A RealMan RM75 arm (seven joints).
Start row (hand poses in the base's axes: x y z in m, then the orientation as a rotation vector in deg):
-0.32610 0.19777 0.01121 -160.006 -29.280 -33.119
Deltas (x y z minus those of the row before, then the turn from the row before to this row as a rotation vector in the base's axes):
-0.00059 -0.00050 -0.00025 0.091 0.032 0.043
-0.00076 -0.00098 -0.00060 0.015 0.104 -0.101
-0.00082 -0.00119 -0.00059 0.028 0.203 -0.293
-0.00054 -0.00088 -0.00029 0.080 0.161 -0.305
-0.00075 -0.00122 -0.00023 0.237 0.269 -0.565
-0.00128 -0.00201 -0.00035 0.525 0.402 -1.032
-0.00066 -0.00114 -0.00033 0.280 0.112 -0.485
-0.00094 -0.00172 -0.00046 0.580 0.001 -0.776
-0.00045 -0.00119 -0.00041 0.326 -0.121 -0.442
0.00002 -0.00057 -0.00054 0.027 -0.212 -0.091
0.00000 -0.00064 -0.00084 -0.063 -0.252 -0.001
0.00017 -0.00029 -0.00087 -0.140 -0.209 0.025
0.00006 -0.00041 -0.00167 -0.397 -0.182 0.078
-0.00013 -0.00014 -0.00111 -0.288 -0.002 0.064
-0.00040 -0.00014 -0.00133 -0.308 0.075 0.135
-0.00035 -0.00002 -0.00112 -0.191 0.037 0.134
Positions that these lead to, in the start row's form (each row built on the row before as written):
-0.32669 0.19727 0.01096 -159.907 -29.293 -33.073
-0.32745 0.19629 0.01036 -159.950 -29.127 -32.948
-0.32827 0.19510 0.00977 -160.074 -28.673 -32.723
-0.32881 0.19422 0.00948 -160.146 -28.189 -32.565
-0.32956 0.19300 0.00925 -160.187 -27.261 -32.322
-0.33084 0.19099 0.00890 -160.148 -25.549 -32.012
-0.33150 0.18985 0.00857 -160.080 -24.748 -31.977
-0.33244 0.18813 0.00811 -159.810 -23.454 -32.181
-0.33289 0.18694 0.00770 -159.635 -22.745 -32.468
-0.33287 0.18637 0.00716 -159.604 -22.654 -32.790
-0.33287 0.18573 0.00632 -159.619 -22.730 -33.144
-0.33270 0.18544 0.00545 -159.705 -22.864 -33.429
-0.33264 0.18503 0.00378 -160.021 -23.168 -33.653
-0.33277 0.18489 0.00267 -160.271 -23.373 -33.629
-0.33317 0.18475 0.00134 -160.528 -23.669 -33.479
-0.33352 0.18473 0.00022 -160.667 -23.924 -33.389

